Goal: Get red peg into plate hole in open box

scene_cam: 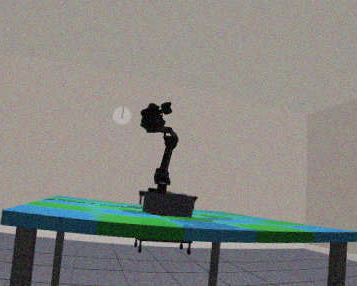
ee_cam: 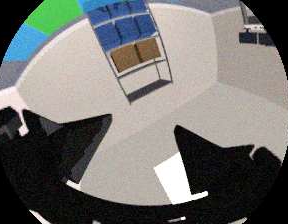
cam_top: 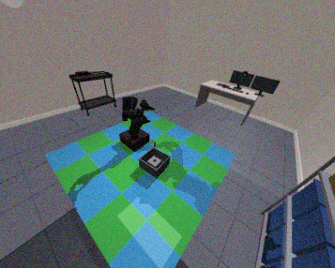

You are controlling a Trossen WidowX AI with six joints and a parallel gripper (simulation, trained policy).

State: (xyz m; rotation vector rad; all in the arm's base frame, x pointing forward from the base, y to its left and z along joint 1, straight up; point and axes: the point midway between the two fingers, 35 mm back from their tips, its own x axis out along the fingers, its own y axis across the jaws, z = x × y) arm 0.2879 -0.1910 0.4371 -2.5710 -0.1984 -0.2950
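Right now the red peg is 500 mm below my gripper tip, 270 mm to the left of it and 130 mm behind it. Round my gripper tip: pale plate (500 mm below, 80 mm to the left, 10 mm behind); grey box (510 mm below, 80 mm to the left, 10 mm behind).
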